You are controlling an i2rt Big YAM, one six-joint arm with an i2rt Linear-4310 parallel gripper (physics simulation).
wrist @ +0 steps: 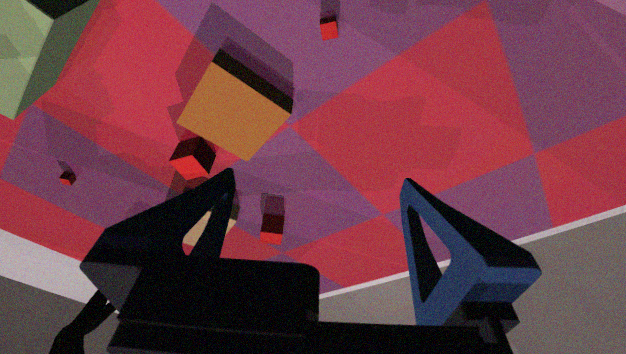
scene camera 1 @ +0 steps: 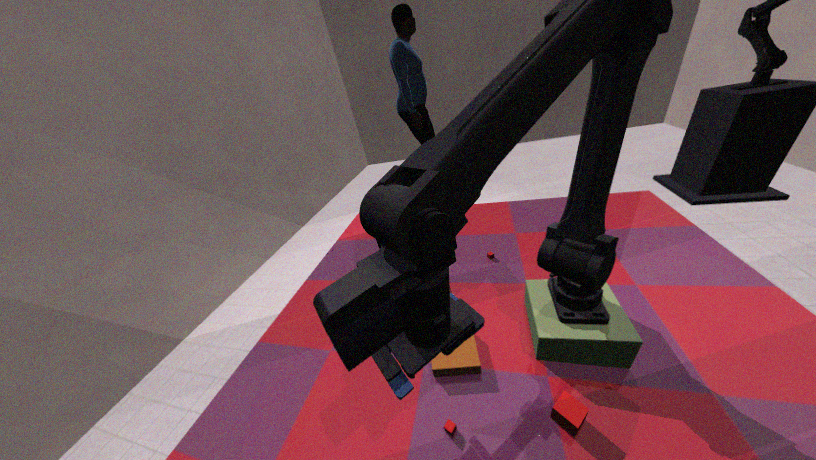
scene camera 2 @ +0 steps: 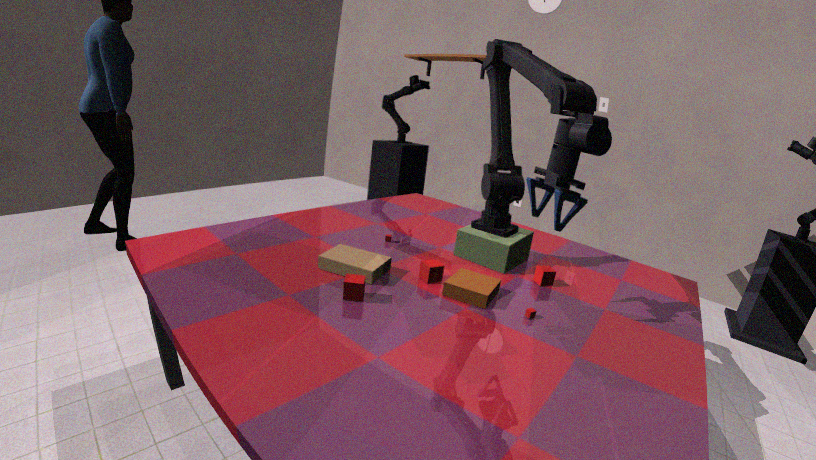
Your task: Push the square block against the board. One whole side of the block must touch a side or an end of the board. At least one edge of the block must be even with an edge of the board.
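Pixels of known places: gripper, fingertip midpoint: [wrist: 318,181] [scene camera 1: 432,362] [scene camera 2: 545,223]; arm's base at its link origin: [scene camera 1: 575,301] [scene camera 2: 494,229].
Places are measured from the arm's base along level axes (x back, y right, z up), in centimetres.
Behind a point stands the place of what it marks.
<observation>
The orange-brown block [scene camera 1: 464,361] @(x -23.5, y -13.5, z -4.9 cm) [scene camera 2: 472,285] @(x -28.7, y -11.2, z -4.9 cm) [wrist: 234,111] @(x -25.8, y -11.1, z -4.9 cm) with a nearly square top lies flat on the table. The longer tan board [scene camera 2: 354,261] @(x -40.9, y 13.0, z -4.9 cm) [wrist: 200,231] @(x -39.5, y 15.3, z -4.9 cm) lies flat, apart from the block, to its left in scene camera 2. In the wrist view it shows in part through a finger; in scene camera 1 the arm hides it. A red cube [scene camera 2: 431,271] @(x -29.7, y -0.7, z -5.1 cm) [wrist: 189,162] @(x -27.1, y -0.3, z -4.0 cm) stands near the gap between the two. My gripper [scene camera 2: 547,222] @(x -26.3, y -23.6, z 12.3 cm) [wrist: 318,181] @(x -26.3, y -23.6, z 12.3 cm) is open and empty, high above the table, to the right of the green base in scene camera 2, touching neither piece.
The green base [scene camera 1: 588,348] @(x 0.0, y -9.5, z -2.5 cm) [scene camera 2: 485,251] @(x -8.8, y -2.8, z -4.1 cm) [wrist: 30,60] @(x -8.4, y -3.6, z -0.4 cm) carries the arm. A red cube [scene camera 2: 354,288] @(x -49.5, y 3.3, z -5.3 cm) [wrist: 272,230] @(x -46.9, y 3.2, z -4.6 cm) stands before the board. Another red cube [scene camera 1: 569,411] @(x -5.8, y -20.4, z -4.1 cm) [scene camera 2: 544,276] @(x -7.8, y -20.6, z -5.4 cm) is near the base. Tiny red cubes [scene camera 1: 450,426] @(x -25.6, y -25.1, z -6.4 cm) [scene camera 2: 530,313] @(x -26.7, y -25.3, z -6.8 cm) [wrist: 329,29] @(x -25.6, y -25.1, z -6.4 cm) lie on both sides.
</observation>
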